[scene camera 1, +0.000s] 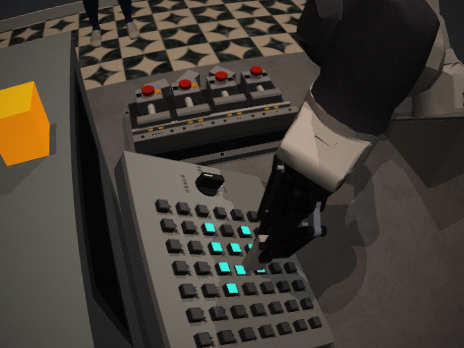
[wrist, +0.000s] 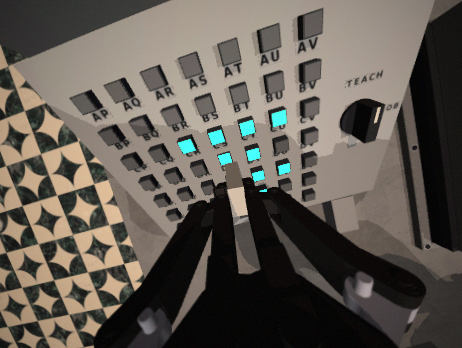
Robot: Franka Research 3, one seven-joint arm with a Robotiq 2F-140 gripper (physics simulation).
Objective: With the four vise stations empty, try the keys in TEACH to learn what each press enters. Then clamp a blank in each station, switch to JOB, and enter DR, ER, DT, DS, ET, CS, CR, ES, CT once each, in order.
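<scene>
The sloped key panel point(scene camera 1: 150, 172) point(wrist: 330, 187) has rows of dark keys. In the wrist view, keys CR point(wrist: 187, 146), CS point(wrist: 216, 137), CT point(wrist: 247, 127), CU point(wrist: 278, 118), DS point(wrist: 225, 159), DT point(wrist: 253, 153), ET point(wrist: 258, 175) and EU point(wrist: 283, 168) glow cyan; another lit key is partly hidden. My gripper point(scene camera 1: 254, 257) point(wrist: 233, 173) is shut and empty, its pale tip at DS; contact is unclear. The selector knob point(scene camera 1: 209, 183) point(wrist: 362, 121) has its white mark on the JOB side. Four vise stations point(scene camera 1: 152, 109) point(scene camera 1: 188, 102) point(scene camera 1: 225, 94) point(scene camera 1: 259, 88) stand behind; I cannot tell whether they hold blanks.
Each vise has a red top. A grey surface point(scene camera 1: 35, 240) at the left carries an orange block point(scene camera 1: 26, 125). The vise base point(scene camera 1: 215, 131) runs behind the panel. The arm covers the right side of the scene view. A person's legs point(scene camera 1: 92, 17) show beyond.
</scene>
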